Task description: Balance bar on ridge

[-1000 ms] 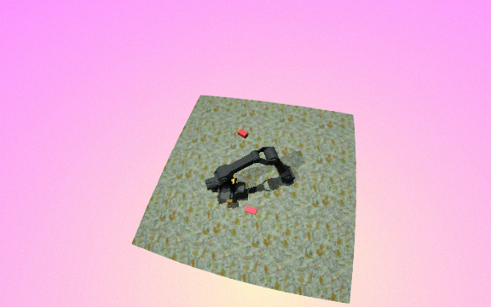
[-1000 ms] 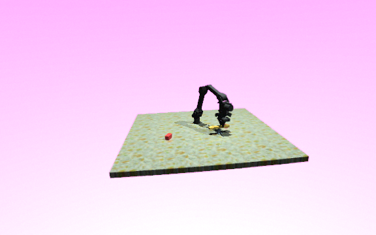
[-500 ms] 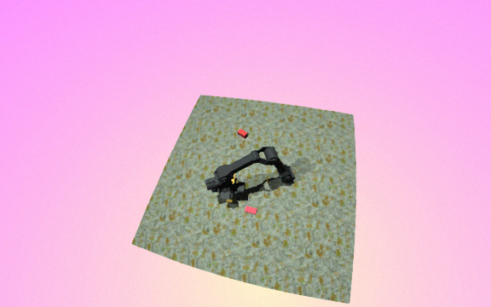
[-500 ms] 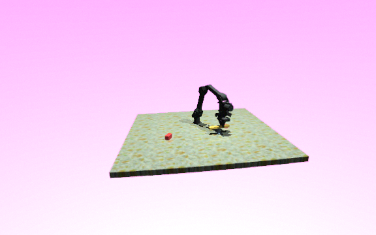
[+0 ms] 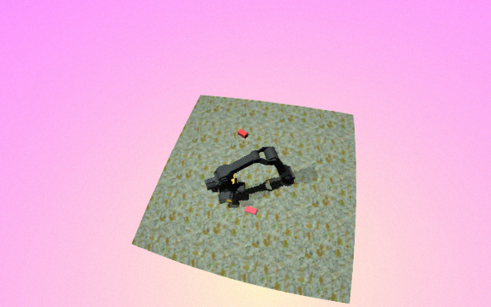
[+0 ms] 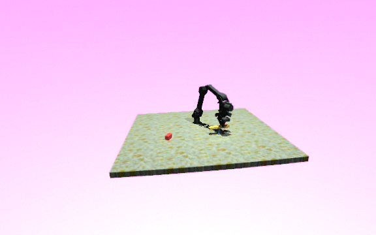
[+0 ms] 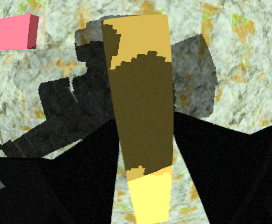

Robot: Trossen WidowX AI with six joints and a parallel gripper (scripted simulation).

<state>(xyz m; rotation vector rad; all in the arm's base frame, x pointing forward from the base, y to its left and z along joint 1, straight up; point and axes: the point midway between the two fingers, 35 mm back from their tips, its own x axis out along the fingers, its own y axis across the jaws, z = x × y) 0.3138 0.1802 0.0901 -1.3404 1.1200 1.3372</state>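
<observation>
Now: the yellow bar 30 mm to the right of my gripper tip and 10 mm ahead of it.
</observation>
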